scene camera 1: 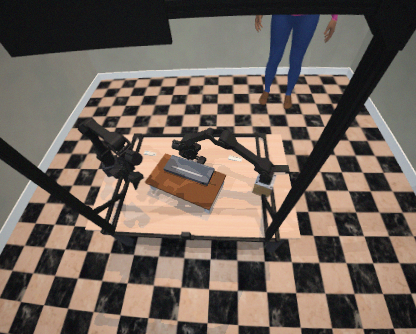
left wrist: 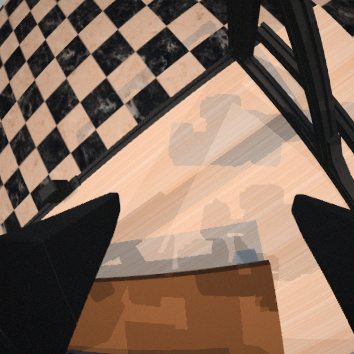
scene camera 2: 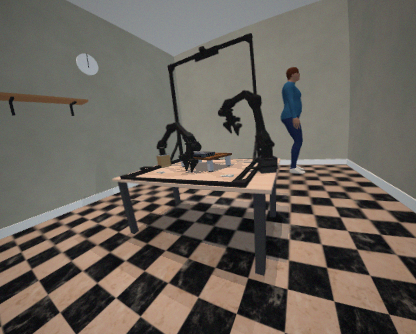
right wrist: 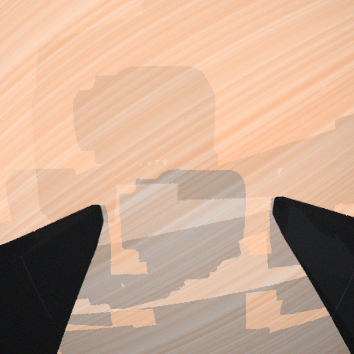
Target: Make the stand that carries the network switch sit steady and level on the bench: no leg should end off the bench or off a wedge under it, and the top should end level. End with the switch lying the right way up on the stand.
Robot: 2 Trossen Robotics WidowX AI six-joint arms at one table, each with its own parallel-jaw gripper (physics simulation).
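Places are measured from the left arm's base along level axes (x right, y ahead, z up), in centimetres.
Pixels of known places: left gripper, fingertip midpoint: (scene camera 1: pixel 131 185) (left wrist: pixel 207 201) (scene camera 2: pixel 234 134); right gripper, fingertip midpoint: (scene camera 2: pixel 188 171) (right wrist: pixel 189 209); left arm's base, origin of the base link: (scene camera 1: pixel 109 162) (scene camera 2: pixel 267 157); right arm's base, origin of the base link: (scene camera 1: pixel 265 178) (scene camera 2: pixel 162 154).
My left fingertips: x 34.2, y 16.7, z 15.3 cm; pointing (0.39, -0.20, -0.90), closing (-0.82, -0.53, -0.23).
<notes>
Ahead of a thing's pixels: the offset from my left fingertips to its top centre.
The stand has a flat brown top (scene camera 1: pixel 186 192) (scene camera 2: pixel 223 156) (left wrist: pixel 200 310) on pale legs; I cannot tell whether it is level. The grey network switch {dy +31.2, dx -7.9, dz -11.2 cm} (scene camera 1: pixel 190 169) (scene camera 2: pixel 204 154) lies flat on it, toward its back edge in scene camera 1. One small white wedge {dy +9.2, dx -38.9, dz -22.8 cm} (scene camera 1: pixel 149 153) lies on the bench behind the stand and another white wedge {dy +63.6, dx -13.1, dz -22.8 cm} (scene camera 1: pixel 235 158) lies behind it to the right. My left gripper (scene camera 2: pixel 232 132) (left wrist: pixel 207 201) is open and empty, high above the bench beside the stand. My right gripper (scene camera 2: pixel 190 169) (right wrist: pixel 189 209) is open and empty, low over the bench just behind the stand.
A cardboard-coloured box (scene camera 1: pixel 262 187) (scene camera 2: pixel 163 160) stands at the bench's right side in scene camera 1, by the right arm. A black frame rail (scene camera 1: pixel 150 235) runs along the bench's near edge, with posts rising at the corners. A person (scene camera 2: pixel 292 117) stands beyond the bench.
</notes>
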